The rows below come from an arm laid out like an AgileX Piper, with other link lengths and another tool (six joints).
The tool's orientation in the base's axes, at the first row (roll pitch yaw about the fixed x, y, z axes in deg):
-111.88 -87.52 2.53
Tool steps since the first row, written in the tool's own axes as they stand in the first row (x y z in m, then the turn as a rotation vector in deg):
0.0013 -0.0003 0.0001 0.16 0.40 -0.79
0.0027 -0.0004 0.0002 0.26 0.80 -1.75
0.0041 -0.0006 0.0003 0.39 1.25 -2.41
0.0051 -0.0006 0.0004 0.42 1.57 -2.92
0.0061 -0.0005 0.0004 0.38 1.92 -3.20
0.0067 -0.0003 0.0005 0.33 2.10 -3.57
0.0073 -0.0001 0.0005 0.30 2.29 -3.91
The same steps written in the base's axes. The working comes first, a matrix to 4 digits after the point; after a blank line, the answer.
The tool's axes in the first row as the columns of a matrix, in the base's axes (used below as rounded here):
0.0432 0.9426 0.3310
0.0019 -0.3314 0.9435
0.9991 -0.0402 -0.0161

-0.0002 0.0002 0.0013 0.12 -0.88 0.16
-0.0002 0.0003 0.0027 0.19 -1.92 0.26
-0.0003 0.0005 0.0041 0.40 -2.69 0.38
-0.0002 0.0006 0.0051 0.53 -3.27 0.40
-0.0001 0.0006 0.0061 0.77 -3.65 0.35
0.0002 0.0006 0.0067 0.81 -4.06 0.30
0.0004 0.0005 0.0073 0.88 -4.45 0.27

